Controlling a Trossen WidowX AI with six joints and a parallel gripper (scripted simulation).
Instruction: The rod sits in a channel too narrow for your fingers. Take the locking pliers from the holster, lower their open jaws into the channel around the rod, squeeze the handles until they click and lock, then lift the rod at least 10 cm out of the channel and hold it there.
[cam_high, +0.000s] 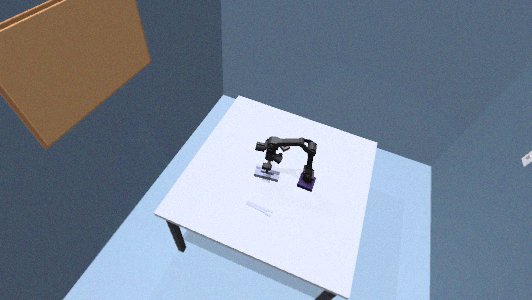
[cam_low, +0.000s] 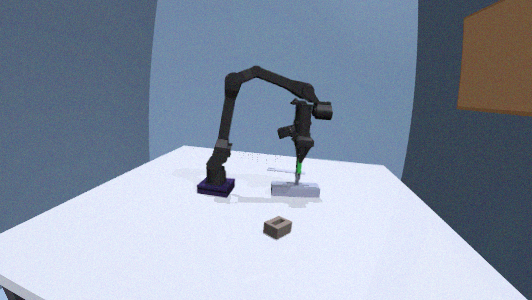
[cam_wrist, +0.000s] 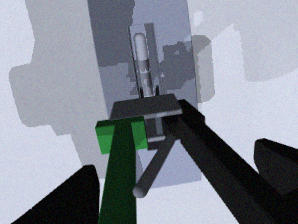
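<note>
Right now my gripper tip is 1 cm to the left of the grey channel block and 11 cm above it. From my gripper tip the other things lie so: pale rod (1 cm to the right, 12 cm below); black handle (2 cm to the left); thin grey lever (1 cm to the right).
</note>
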